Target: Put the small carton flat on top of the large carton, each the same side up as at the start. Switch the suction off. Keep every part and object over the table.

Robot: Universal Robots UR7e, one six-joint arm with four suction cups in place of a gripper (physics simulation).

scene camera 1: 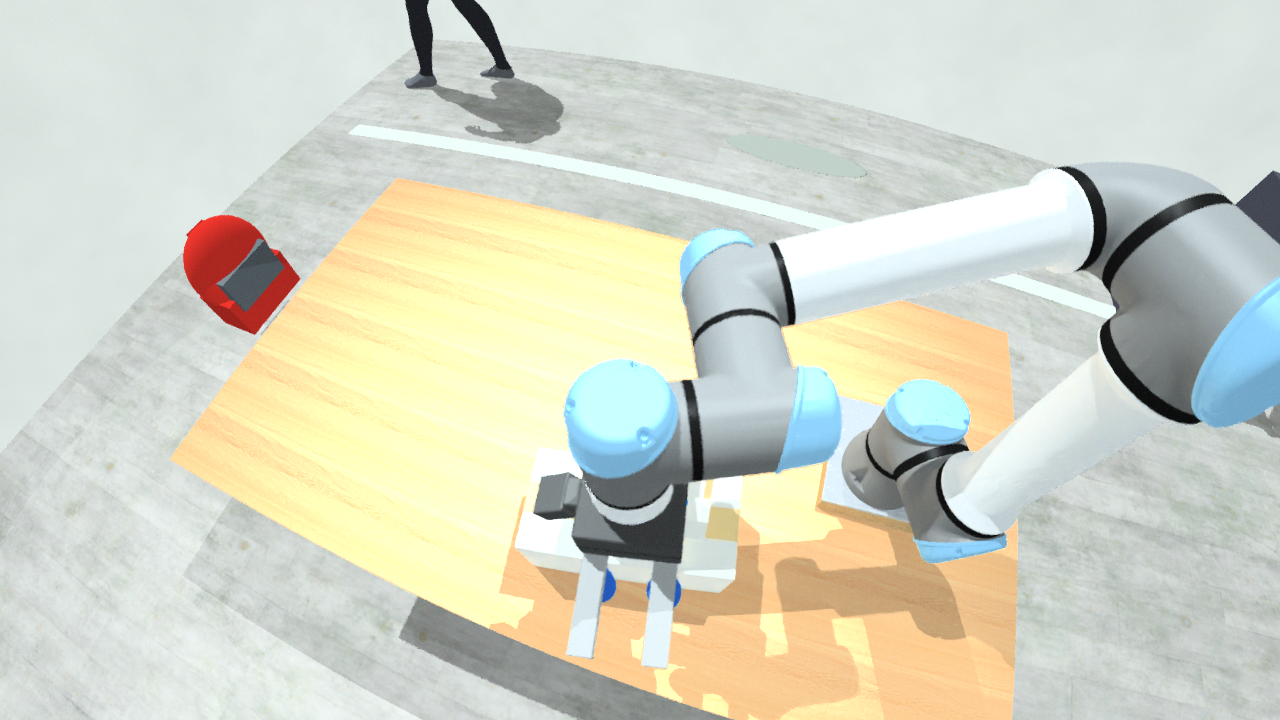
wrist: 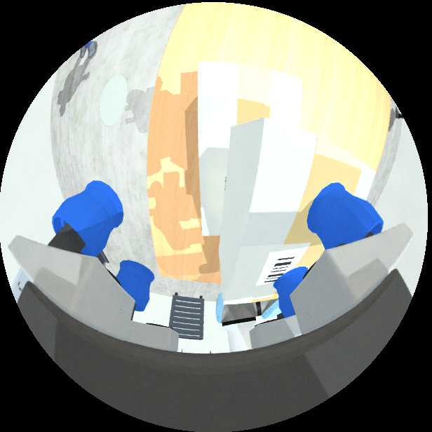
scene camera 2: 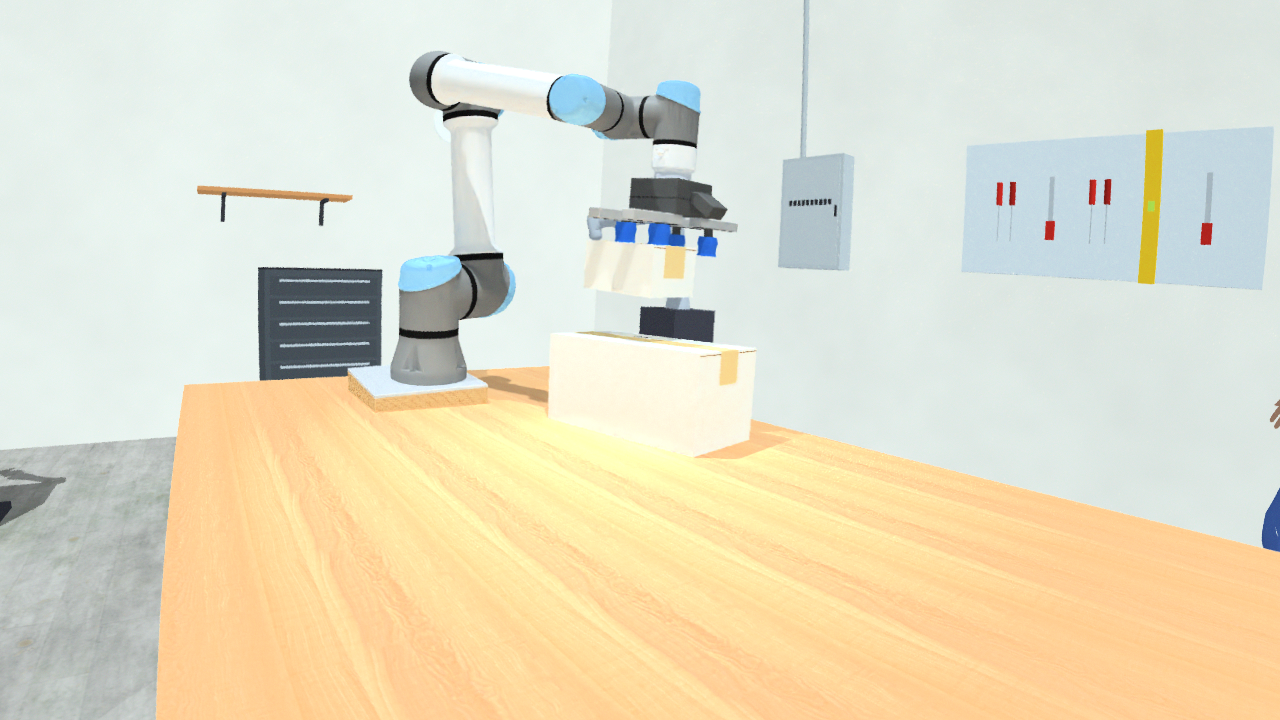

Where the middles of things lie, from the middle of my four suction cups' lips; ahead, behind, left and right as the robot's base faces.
Now: suction cup 1 cm short of the small white carton [scene camera 2: 654, 271], 6 cm to the left of it and 5 cm above it. Also, from my suction cup: large white carton [scene camera 2: 690, 397]: 3 cm ahead, 5 cm to the right, 24 cm below.
